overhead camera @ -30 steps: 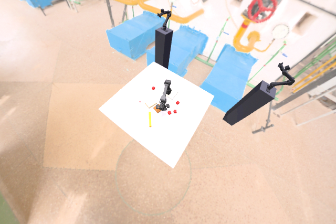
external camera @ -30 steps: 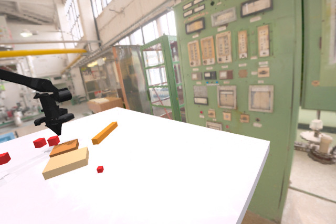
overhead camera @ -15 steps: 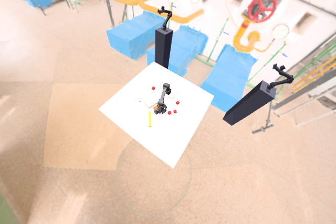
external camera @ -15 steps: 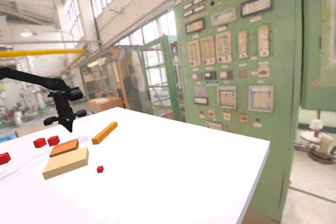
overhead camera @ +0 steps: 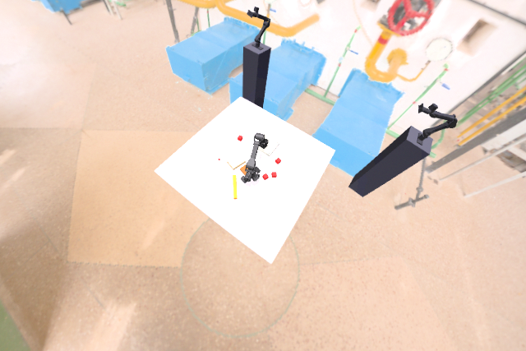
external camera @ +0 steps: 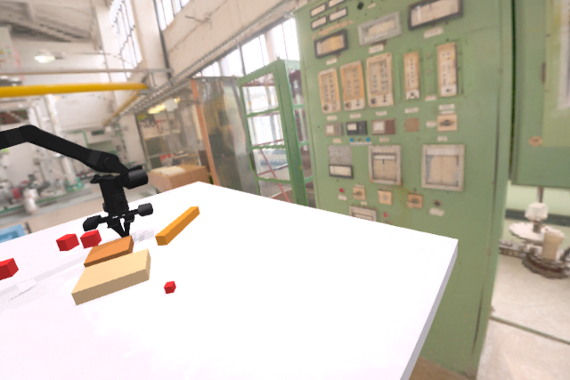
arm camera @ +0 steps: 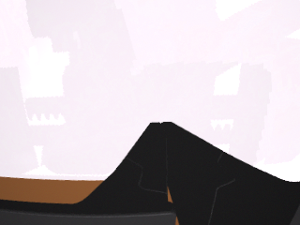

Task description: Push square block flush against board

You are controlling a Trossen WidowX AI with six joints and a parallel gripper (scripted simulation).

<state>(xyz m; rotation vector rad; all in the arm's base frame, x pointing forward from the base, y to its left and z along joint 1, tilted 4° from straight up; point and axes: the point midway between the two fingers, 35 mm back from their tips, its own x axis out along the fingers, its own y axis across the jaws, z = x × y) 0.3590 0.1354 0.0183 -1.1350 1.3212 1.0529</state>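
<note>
The square block lies 40 mm behind my gripper tip, 70 mm to the right of it and 10 mm above it. The rest, counted from my gripper tip: long orange-yellow bar: 160 mm ahead, 40 mm to the right, 10 mm above; then tan board: 40 mm behind, 210 mm to the right, 10 mm above.
</note>
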